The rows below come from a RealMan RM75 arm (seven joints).
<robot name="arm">
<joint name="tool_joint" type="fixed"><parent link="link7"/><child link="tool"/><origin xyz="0 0 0"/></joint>
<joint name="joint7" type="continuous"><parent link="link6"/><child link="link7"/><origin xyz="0 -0.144 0" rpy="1.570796 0 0"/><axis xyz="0 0 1"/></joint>
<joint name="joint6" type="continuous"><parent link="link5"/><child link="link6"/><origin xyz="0 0 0" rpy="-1.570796 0 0"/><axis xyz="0 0 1"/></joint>
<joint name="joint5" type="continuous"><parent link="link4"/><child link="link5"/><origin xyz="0 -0.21 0" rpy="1.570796 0 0"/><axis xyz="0 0 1"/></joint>
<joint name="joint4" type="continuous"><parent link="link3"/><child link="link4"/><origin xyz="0 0 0" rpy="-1.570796 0 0"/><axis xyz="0 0 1"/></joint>
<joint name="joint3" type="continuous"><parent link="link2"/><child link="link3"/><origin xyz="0 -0.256 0" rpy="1.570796 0 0"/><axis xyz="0 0 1"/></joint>
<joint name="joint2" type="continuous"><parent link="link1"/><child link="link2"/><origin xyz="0 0 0" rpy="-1.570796 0 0"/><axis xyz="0 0 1"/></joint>
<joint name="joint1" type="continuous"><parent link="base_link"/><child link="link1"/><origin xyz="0 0 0.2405"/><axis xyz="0 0 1"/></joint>
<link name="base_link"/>
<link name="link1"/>
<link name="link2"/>
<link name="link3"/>
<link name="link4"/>
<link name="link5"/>
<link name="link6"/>
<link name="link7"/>
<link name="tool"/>
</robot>
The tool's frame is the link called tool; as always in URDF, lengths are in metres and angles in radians. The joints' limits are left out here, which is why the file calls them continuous.
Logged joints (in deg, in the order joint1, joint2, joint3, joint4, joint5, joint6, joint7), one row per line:
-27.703 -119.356 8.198 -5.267 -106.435 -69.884 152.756
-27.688 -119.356 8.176 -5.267 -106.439 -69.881 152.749
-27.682 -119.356 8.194 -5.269 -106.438 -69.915 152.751
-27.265 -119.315 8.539 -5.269 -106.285 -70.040 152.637
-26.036 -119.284 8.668 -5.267 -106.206 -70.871 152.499
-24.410 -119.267 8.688 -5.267 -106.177 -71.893 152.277
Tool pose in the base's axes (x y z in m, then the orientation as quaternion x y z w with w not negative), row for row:
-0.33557 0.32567 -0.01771 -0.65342 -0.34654 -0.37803 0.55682
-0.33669 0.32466 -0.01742 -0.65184 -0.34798 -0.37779 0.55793
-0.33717 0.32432 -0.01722 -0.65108 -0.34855 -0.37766 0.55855
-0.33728 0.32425 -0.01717 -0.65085 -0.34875 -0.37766 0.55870
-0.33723 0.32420 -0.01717 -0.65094 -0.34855 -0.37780 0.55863
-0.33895 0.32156 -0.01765 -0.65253 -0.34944 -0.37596 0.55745
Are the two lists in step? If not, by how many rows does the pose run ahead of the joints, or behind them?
The pose runs 2 rows behind the joints: the pose in row i belongs to the joints in row i - 2.
